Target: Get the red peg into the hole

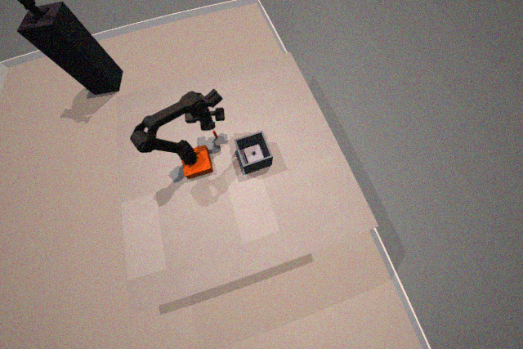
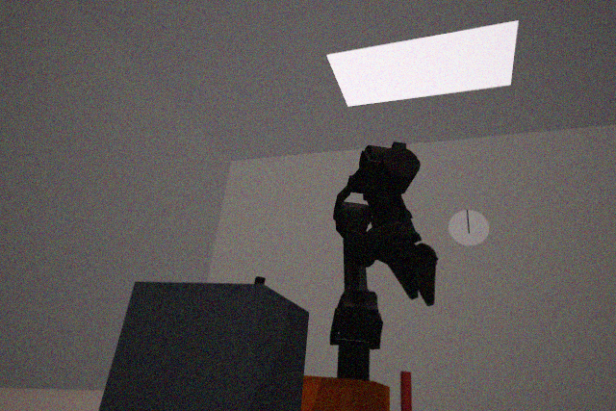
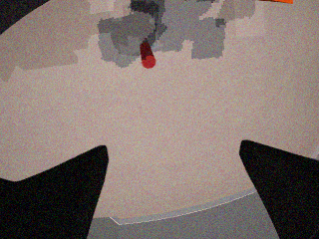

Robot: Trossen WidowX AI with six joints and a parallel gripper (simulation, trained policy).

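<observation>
Right now my gripper tip is 14 cm above the red peg, 2 cm to the left of it and 1 cm short of it. Round my gripper tip: light grey plate: 22 cm ahead, 18 cm to the right, 13 cm below.
</observation>
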